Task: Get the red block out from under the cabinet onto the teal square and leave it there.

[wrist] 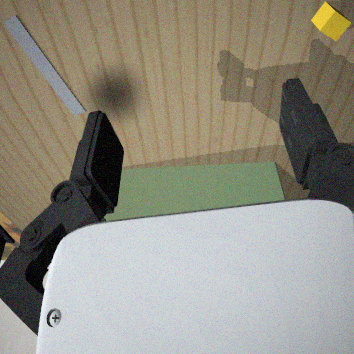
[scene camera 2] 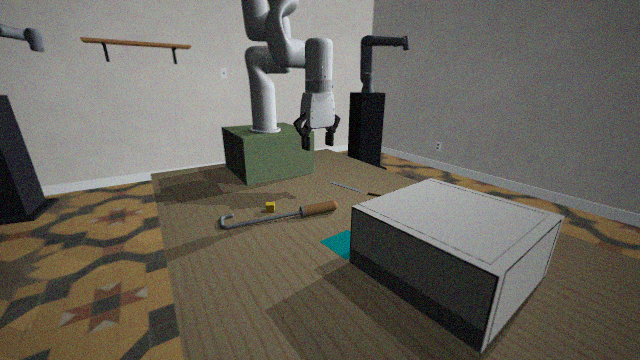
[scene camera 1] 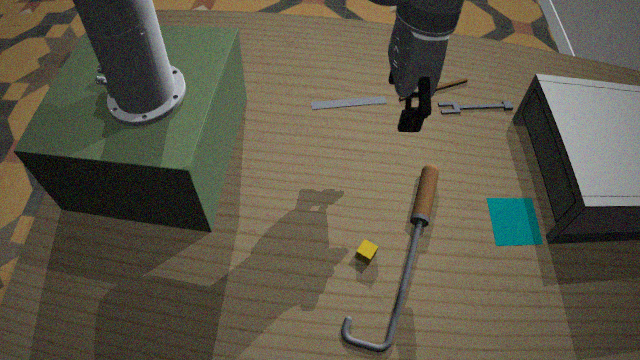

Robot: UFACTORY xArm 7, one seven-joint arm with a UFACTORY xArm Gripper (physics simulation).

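Where they show: gripper, fingertip midpoint: (wrist: 194, 115) (scene camera 2: 318, 147) (scene camera 1: 403, 105); arm's base, link origin: (scene camera 2: 265, 131) (scene camera 1: 146, 95).
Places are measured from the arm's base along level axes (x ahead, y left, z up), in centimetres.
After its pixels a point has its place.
The red block does not show in any view. The pale cabinet (scene camera 1: 600, 140) {x 73.6, y 19.0, z -4.5 cm} (scene camera 2: 450, 220) {x 81.3, y 17.9, z -4.5 cm} stands on the table, its underside dark. The teal square (scene camera 1: 512, 222) {x 61.9, y 6.3, z -17.9 cm} (scene camera 2: 337, 243) {x 61.6, y 4.6, z -18.0 cm} lies flat beside it, partly hidden by the cabinet in scene camera 2. A hook tool with a wooden handle (scene camera 1: 426, 192) {x 44.9, y 5.5, z -14.6 cm} (scene camera 2: 320, 208) {x 46.4, y 6.1, z -15.5 cm} lies on the table, its bent metal end away from the cabinet. My gripper (scene camera 1: 414, 116) {x 37.5, y 8.8, z 0.5 cm} (scene camera 2: 318, 146) {x 37.5, y 8.8, z 0.5 cm} (wrist: 194, 115) {x 37.5, y 8.8, z 0.5 cm} is open and empty, pointing down high above the table, nearer the arm's base than the cabinet is.
A yellow cube (scene camera 1: 367, 251) {x 37.8, y -7.3, z -15.5 cm} (scene camera 2: 270, 206) {x 39.0, y -7.0, z -15.9 cm} (wrist: 331, 21) {x 38.1, y -6.2, z -15.5 cm} lies beside the hook's shaft. A flat grey bar (scene camera 1: 349, 103) {x 27.3, y 23.5, z -17.9 cm} (scene camera 2: 345, 187) {x 27.7, y 23.6, z -18.1 cm} (wrist: 47, 67) {x 27.6, y 23.6, z -17.9 cm}, a forked grey tool (scene camera 1: 480, 106) {x 53.6, y 31.9, z -17.4 cm} and a thin brown stick (scene camera 1: 452, 84) {x 47.0, y 36.2, z -17.4 cm} lie farther back. The arm stands on a green block (scene camera 1: 215, 80) {x 9.4, y 5.7, z 0.0 cm} (scene camera 2: 280, 160) {x 10.2, y 3.4, z -10.2 cm} (wrist: 200, 190) {x 10.5, y 2.3, z -12.8 cm}.
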